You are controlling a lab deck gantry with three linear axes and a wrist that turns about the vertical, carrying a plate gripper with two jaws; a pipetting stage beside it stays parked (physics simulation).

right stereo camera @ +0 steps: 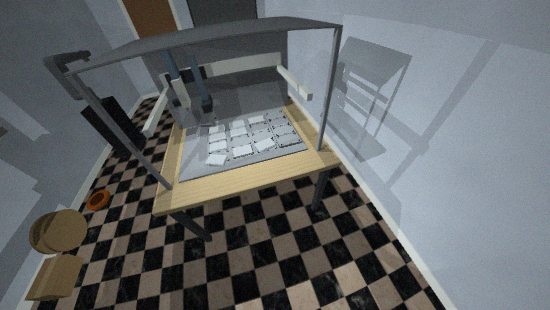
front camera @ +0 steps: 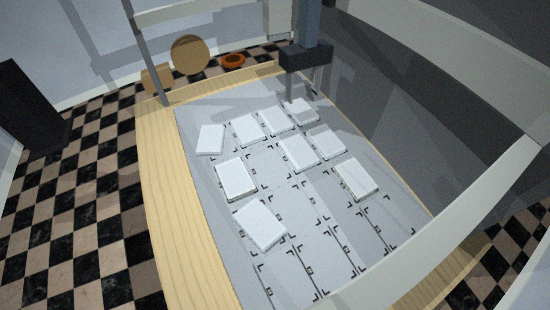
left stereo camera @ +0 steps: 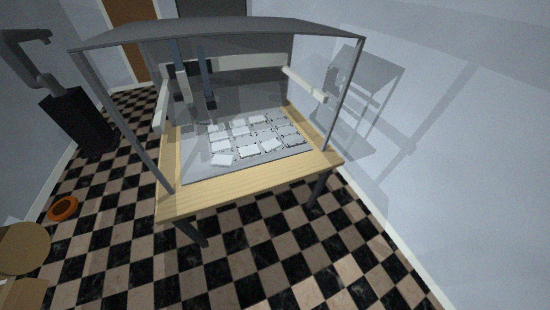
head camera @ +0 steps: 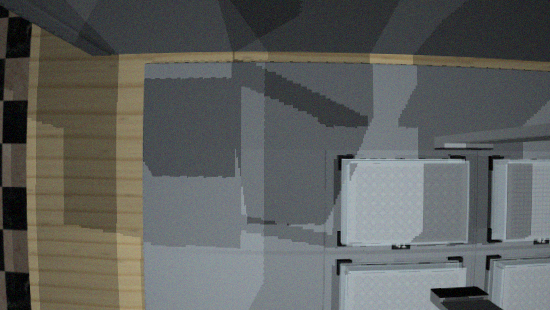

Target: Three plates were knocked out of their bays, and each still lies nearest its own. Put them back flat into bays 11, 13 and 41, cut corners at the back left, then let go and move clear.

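Where they show: gripper, fingertip midpoint: (right stereo camera: 214,122) (front camera: 302,96) (left stereo camera: 214,120) (head camera: 456,219); robot's base at its link origin: (right stereo camera: 209,164) (front camera: 201,133) (left stereo camera: 215,165).
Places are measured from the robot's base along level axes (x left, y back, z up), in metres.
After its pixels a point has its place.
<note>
The bay 41 plate (front camera: 302,115) @[x 0.352, y -0.095, z 0.014 m] (head camera: 390,200) @[x 0.367, y -0.044, z 0.014 m] (left stereo camera: 213,128) @[x 0.353, y -0.042, z 0.014 m] lies flat and square inside its corner marks; its cut corners are too unclear to tell. My gripper (front camera: 302,97) @[x 0.364, y -0.064, z 0.075 m] (head camera: 461,219) @[x 0.364, y -0.064, z 0.075 m] is open above its right part, one jaw behind the plate and one in front, both apart from it. The bay 11 plate (front camera: 210,140) @[x 0.019, y -0.061, z 0.016 m] (left stereo camera: 222,160) @[x 0.012, y -0.049, z 0.016 m] (right stereo camera: 216,160) @[x 0.007, y -0.050, z 0.016 m] lies turned, out past the front left of its bay. The bay 13 plate (front camera: 260,225) @[x 0.049, y -0.397, z 0.016 m] (left stereo camera: 271,145) @[x 0.034, y -0.382, z 0.016 m] (right stereo camera: 264,145) @[x 0.035, y -0.380, z 0.016 m] lies skewed across the marks of its bay. These two plates do not show in the head view.
The bay 12 plate (front camera: 235,177) @[x 0.045, y -0.232, z 0.014 m] (left stereo camera: 249,150) @[x 0.040, y -0.230, z 0.014 m] stands between the two displaced plates. Seated plates also stand in bays 21 (front camera: 247,130) @[x 0.147, y -0.076, z 0.015 m], 31 (front camera: 275,120) @[x 0.253, y -0.075, z 0.014 m], 32 (front camera: 300,152) @[x 0.259, y -0.237, z 0.014 m], 42 (front camera: 327,142) @[x 0.360, y -0.241, z 0.015 m] and 43 (front camera: 356,177) @[x 0.364, y -0.395, z 0.014 m]. The pipetting stage (front camera: 277,20) is beside my gripper. Frame posts rise at the table's front corners.
</note>
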